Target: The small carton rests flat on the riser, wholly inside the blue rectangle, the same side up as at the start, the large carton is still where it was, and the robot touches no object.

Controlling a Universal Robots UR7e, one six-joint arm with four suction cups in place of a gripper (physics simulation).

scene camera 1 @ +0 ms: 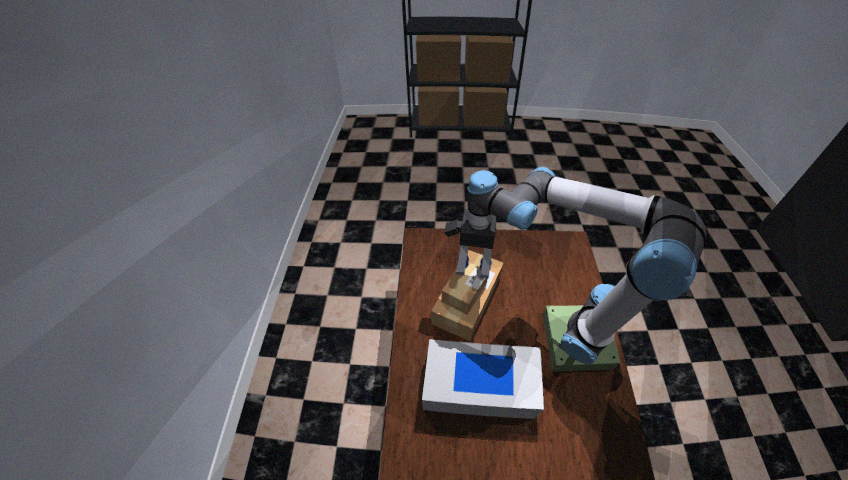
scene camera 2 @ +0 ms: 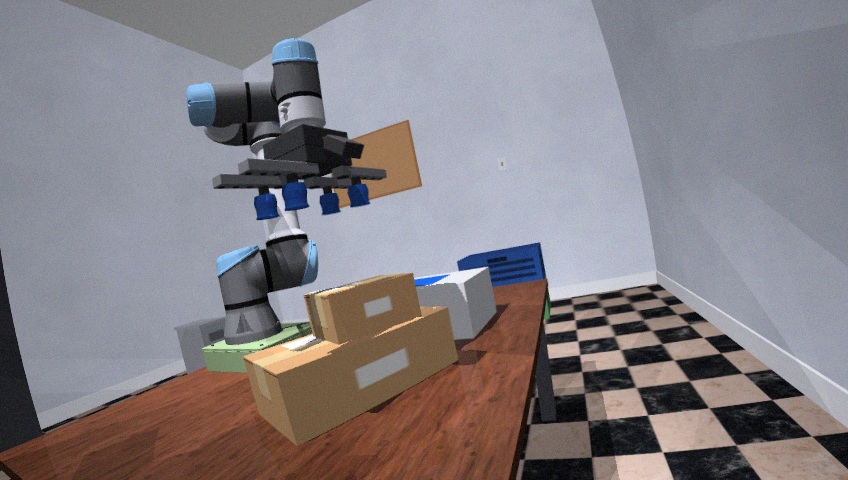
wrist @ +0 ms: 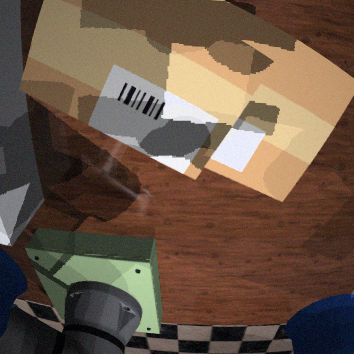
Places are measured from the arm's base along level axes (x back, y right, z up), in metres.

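Where they show: hand at its tool point: (scene camera 1: pixel 476 248) (scene camera 2: pixel 316 210) (wrist: pixel 163 242); arm's base at its link origin: (scene camera 2: pixel 254 336) (wrist: pixel 103 304).
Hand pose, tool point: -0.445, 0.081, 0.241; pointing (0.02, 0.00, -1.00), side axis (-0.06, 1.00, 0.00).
Things, the pixels of their top centre, and the offset from my tool point, as dx, dy, dz. Level surfaces: height alone.
- small carton at its top centre: (wrist: pixel 131 69) (scene camera 2: pixel 357 283) (scene camera 1: pixel 466 280) -0.017, -0.042, -0.129
- large carton at its top centre: (wrist: pixel 183 74) (scene camera 2: pixel 349 332) (scene camera 1: pixel 469 285) -0.006, -0.010, -0.202
- white riser at its top centre: (scene camera 2: pixel 409 283) (scene camera 1: pixel 484 373) +0.098, -0.335, -0.182
- wooden table at its surface level: dz -0.302
The small carton (scene camera 1: pixel 461 295) (scene camera 2: pixel 357 321) (wrist: pixel 100 55) lies flat on top of the large carton (scene camera 1: pixel 453 322) (scene camera 2: pixel 333 392) (wrist: pixel 286 182), its barcode label facing up. The large carton stands on the table at an angle. The white riser (scene camera 1: pixel 439 380) (scene camera 2: pixel 476 300) (wrist: pixel 17 145) stands beside the cartons; its blue rectangle (scene camera 1: pixel 484 380) (scene camera 2: pixel 433 280) bears no object. My gripper (scene camera 1: pixel 474 265) (scene camera 2: pixel 312 201) is open: its four blue suction cups hang in the air above the cartons, touching nothing. In the wrist view, parts of two cups show at the lower corners.
The arm stands on a green base plate (scene camera 1: pixel 557 339) (scene camera 2: pixel 223 358) (wrist: pixel 142 292) on the wooden table (scene camera 1: pixel 476 446) (scene camera 2: pixel 416 428) (wrist: pixel 220 260). A blue box (scene camera 2: pixel 511 264) shows behind the riser. A shelf rack (scene camera 1: pixel 464 25) with brown boxes stands at the far wall.
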